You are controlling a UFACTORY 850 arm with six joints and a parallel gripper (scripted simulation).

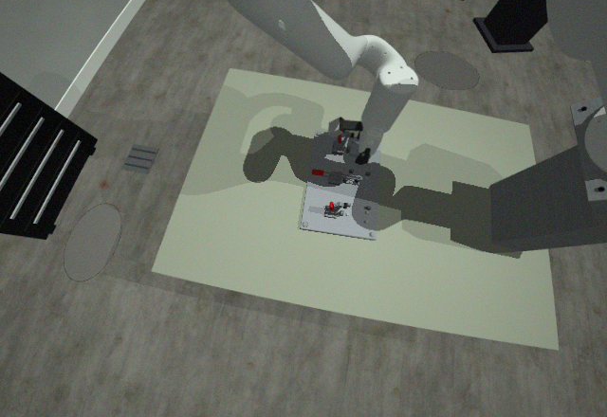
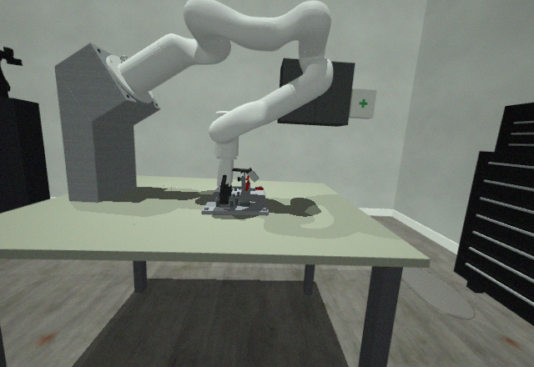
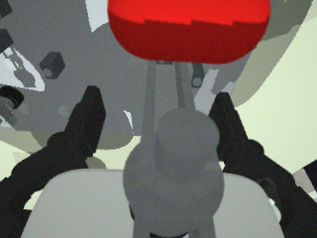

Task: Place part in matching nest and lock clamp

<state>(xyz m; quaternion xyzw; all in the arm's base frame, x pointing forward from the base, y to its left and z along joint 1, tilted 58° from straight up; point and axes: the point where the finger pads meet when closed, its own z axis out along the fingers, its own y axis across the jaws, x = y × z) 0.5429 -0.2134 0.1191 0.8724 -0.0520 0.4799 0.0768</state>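
My hand is 10 mm above the grey block part. Also, from my hand: grey fixture plate (90 mm to the left, 70 mm ahead, 40 mm below).
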